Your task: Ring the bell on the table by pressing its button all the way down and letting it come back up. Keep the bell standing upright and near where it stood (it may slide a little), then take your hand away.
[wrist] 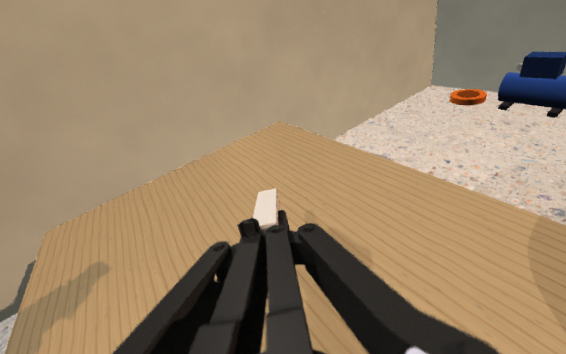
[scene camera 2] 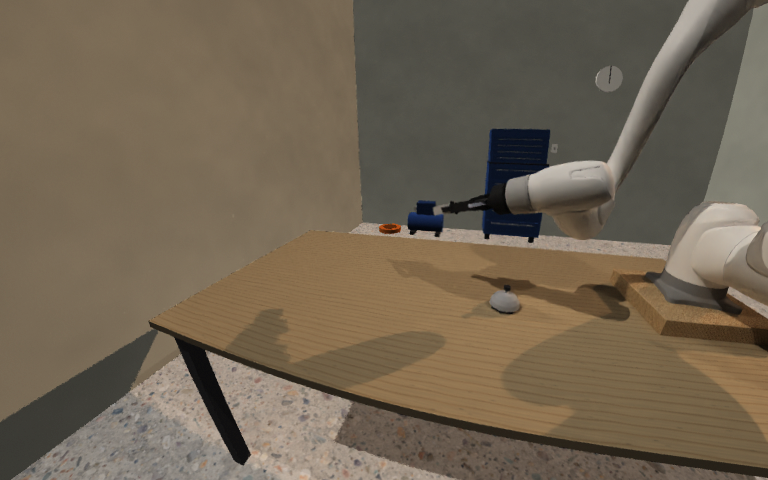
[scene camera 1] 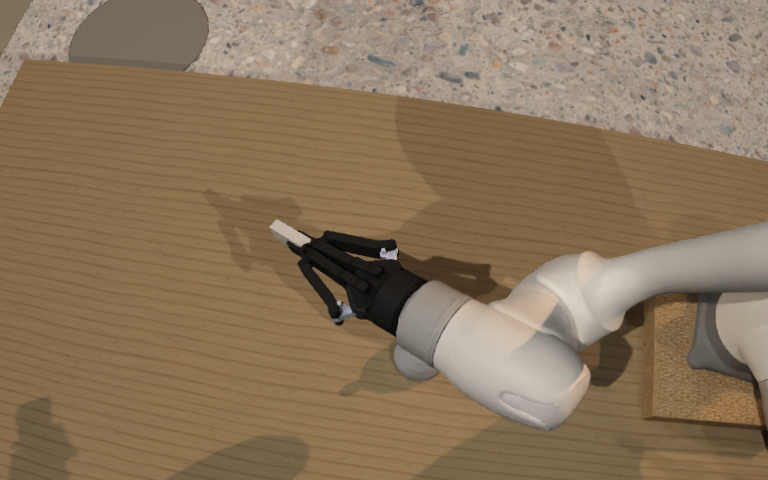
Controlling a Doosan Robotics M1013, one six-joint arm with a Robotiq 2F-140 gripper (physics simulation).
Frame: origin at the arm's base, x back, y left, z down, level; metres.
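Seen in the pictures: gripper, fingertip midpoint: (wrist: 270, 204) (scene camera 2: 434, 211) (scene camera 1: 276, 229); arm's base, origin of the base link: (scene camera 2: 688, 292) (scene camera 1: 736, 331).
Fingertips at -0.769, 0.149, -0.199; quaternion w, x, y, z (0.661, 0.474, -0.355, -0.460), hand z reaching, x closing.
Pixels of each thing's top centre, then the offset from my fingertips to it, as dx, dy, dz. Level surfaces: height alone.
- bell, middle of its top: (scene camera 1: 422, 347) (scene camera 2: 507, 286) +0.236, +0.047, +0.182
- light grey dome with a black button, middle of its top: (scene camera 2: 507, 286) +0.236, +0.047, +0.182
- wooden table, its level: dz +0.248
The bell (scene camera 1: 415, 365) (scene camera 2: 504, 302) is a light grey dome with a black button (scene camera 2: 506, 288) on top. It stands upright on the wooden table (scene camera 1: 141, 158) (scene camera 2: 339, 283) (wrist: 150, 215). In scene camera 1 the arm's wrist covers part of the dome and hides the button. The bell does not show in the wrist view. My gripper (scene camera 1: 289, 233) (scene camera 2: 438, 209) (wrist: 270, 204) is shut, with its pale fingertip pads together and nothing between them. It points roughly level, well above the table and beyond the bell to the left in scene camera 2, clear of the button.
The arm's base stands on a brown block (scene camera 1: 679, 390) (scene camera 2: 702, 329) at the right. A grey disc (scene camera 1: 138, 33) lies beyond the table's edge. An orange ring (scene camera 2: 389, 230) (wrist: 468, 102), a blue tank (scene camera 2: 425, 221) (wrist: 532, 89) and a blue cabinet (scene camera 2: 518, 147) are in the background.
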